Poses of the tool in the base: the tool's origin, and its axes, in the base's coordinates. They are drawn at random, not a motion.
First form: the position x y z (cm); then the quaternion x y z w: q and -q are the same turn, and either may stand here.
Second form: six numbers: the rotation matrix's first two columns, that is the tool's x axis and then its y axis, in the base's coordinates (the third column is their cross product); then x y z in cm. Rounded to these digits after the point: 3 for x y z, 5 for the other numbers.
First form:
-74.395 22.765 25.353 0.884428 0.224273 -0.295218 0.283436
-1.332 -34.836 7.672 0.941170 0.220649 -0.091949 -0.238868
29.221 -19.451 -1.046 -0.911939 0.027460 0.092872 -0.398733
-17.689 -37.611 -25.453 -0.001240 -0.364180 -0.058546 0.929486
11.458 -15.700 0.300 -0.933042 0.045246 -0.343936 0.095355
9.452 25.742 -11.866 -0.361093 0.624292 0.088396 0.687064
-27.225 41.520 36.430 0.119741 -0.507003 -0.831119 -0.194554
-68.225 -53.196 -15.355 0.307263 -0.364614 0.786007 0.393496
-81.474 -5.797 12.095 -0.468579 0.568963 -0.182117 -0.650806
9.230 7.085 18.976 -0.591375 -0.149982 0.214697 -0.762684
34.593 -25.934 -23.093 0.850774 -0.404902 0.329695 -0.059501
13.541 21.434 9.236 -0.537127 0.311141 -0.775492 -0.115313
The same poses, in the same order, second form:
0.72510 0.22936 -0.64933 0.56406 -0.73873 0.36894 -74.395 22.765 25.353
0.88572 0.45926 -0.06767 0.37141 -0.78851 -0.49021 -1.332 -34.836 7.672
0.98124 -0.12415 -0.14749 0.02398 -0.68052 0.73234 29.221 -19.451 -1.046
0.72789 -0.10793 0.67715 0.10974 0.99314 0.04034 -17.689 -37.611 -25.453
0.75932 -0.15003 0.63319 -0.01884 -0.97772 -0.20906 11.458 -15.700 0.300
0.20489 -0.32939 -0.92170 -0.57232 0.72360 -0.38582 9.452 25.742 -11.866
-0.89562 0.20198 -0.39632 -0.44481 -0.41019 0.79617 -27.225 41.520 36.430
-0.50150 0.39452 0.76997 -0.84265 -0.42444 -0.33136 -68.225 -53.196 -15.355
0.28623 -0.29616 0.91124 -0.77025 0.49453 0.40267 -81.474 -5.797 12.095
0.86282 -0.15010 -0.48271 0.50488 0.20836 0.83766 9.230 7.085 18.976
0.45471 -0.72819 0.51281 -0.64973 -0.66503 -0.36823 34.593 -25.934 -23.093
-0.39639 -0.15540 0.90483 -0.51309 -0.77979 -0.35870 13.541 21.434 9.236

